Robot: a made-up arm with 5 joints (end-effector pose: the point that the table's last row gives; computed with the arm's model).
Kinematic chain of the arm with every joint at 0, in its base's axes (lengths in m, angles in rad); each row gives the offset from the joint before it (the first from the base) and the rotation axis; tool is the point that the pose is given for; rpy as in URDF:
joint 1: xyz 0.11 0 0.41 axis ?
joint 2: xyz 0.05 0 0.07 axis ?
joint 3: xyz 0.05 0 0.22 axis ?
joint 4: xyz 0.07 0.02 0 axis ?
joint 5: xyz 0.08 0.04 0 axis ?
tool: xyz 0 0.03 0.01 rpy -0.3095 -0.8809 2.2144
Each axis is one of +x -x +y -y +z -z.
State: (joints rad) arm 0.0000 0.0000 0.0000 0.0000 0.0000
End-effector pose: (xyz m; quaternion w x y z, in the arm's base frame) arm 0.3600 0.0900 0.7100 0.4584 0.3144 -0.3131 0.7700
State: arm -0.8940 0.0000 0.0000 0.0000 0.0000
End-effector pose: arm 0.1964 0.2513 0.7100 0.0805 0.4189 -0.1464 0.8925
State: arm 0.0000 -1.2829 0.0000 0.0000 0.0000
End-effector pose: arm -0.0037 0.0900 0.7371 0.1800 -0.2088 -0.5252 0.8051
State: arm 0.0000 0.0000 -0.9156 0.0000 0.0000
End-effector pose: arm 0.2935 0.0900 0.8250 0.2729 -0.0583 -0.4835 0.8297
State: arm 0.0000 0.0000 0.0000 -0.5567 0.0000
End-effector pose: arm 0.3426 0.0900 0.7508 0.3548 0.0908 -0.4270 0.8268
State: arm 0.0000 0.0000 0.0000 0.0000 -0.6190
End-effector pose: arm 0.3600 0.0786 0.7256 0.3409 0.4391 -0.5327 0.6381
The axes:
joint 1: -z
joint 2: +y
joint 3: +y
joint 4: +y
joint 5: -x

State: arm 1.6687 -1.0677 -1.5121 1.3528 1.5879
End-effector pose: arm 0.1911 0.1151 0.7323 0.8439 -0.3866 0.3600 -0.0932
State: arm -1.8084 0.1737 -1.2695 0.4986 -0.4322
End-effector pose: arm -0.0233 0.1974 0.8132 0.4692 -0.5567 0.2013 -0.6554
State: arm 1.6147 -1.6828 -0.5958 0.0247 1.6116
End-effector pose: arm 0.1895 0.2434 0.6395 0.5349 -0.7576 0.2910 -0.2350
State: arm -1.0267 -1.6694 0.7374 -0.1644 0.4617
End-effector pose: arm -0.0156 -0.0311 0.6334 0.0688 0.0367 0.4567 -0.8862
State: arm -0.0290 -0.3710 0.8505 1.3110 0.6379
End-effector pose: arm 0.1593 0.0915 0.5949 0.3716 0.7384 0.3925 0.4032
